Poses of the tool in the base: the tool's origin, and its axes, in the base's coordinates. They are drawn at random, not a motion.
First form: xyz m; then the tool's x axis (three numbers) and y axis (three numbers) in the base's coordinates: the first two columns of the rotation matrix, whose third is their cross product.
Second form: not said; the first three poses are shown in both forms.
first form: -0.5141 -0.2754 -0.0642 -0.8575 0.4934 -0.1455 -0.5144 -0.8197 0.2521
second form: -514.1 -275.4 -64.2 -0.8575 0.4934 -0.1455 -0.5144 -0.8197 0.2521
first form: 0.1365 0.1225 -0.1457 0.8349 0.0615 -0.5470 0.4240 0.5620 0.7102
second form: 136.5 122.5 -145.7 0.8349 0.0615 -0.5470 0.4240 0.5620 0.7102
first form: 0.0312 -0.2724 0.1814 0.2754 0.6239 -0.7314 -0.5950 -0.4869 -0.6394
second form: 31.2 -272.4 181.4 0.2754 0.6239 -0.7314 -0.5950 -0.4869 -0.6394
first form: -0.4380 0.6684 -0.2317 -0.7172 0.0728 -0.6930 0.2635 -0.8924 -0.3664
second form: -438.0 668.4 -231.7 -0.7172 0.0728 -0.6930 0.2635 -0.8924 -0.3664
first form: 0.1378 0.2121 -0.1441 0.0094 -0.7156 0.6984 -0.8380 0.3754 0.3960
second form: 137.8 212.1 -144.1 0.0094 -0.7156 0.6984 -0.8380 0.3754 0.3960
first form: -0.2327 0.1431 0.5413 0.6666 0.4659 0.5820 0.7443 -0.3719 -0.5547
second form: -232.7 143.1 541.3 0.6666 0.4659 0.5820 0.7443 -0.3719 -0.5547
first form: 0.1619 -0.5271 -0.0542 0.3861 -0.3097 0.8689 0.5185 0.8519 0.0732
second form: 161.9 -527.1 -54.2 0.3861 -0.3097 0.8689 0.5185 0.8519 0.0732
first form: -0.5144 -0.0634 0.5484 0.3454 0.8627 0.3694 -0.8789 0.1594 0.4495
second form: -514.4 -63.4 548.4 0.3454 0.8627 0.3694 -0.8789 0.1594 0.4495
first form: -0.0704 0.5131 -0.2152 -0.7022 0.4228 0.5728 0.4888 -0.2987 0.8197
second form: -70.4 513.1 -215.2 -0.7022 0.4228 0.5728 0.4888 -0.2987 0.8197
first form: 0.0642 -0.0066 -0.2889 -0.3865 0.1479 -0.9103 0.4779 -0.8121 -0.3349
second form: 64.2 -6.6 -288.9 -0.3865 0.1479 -0.9103 0.4779 -0.8121 -0.3349
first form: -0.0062 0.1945 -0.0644 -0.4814 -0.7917 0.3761 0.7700 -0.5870 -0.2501
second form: -6.2 194.5 -64.4 -0.4814 -0.7917 0.3761 0.7700 -0.5870 -0.2501
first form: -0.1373 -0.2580 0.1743 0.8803 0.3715 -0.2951 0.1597 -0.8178 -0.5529
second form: -137.3 -258.0 174.3 0.8803 0.3715 -0.2951 0.1597 -0.8178 -0.5529
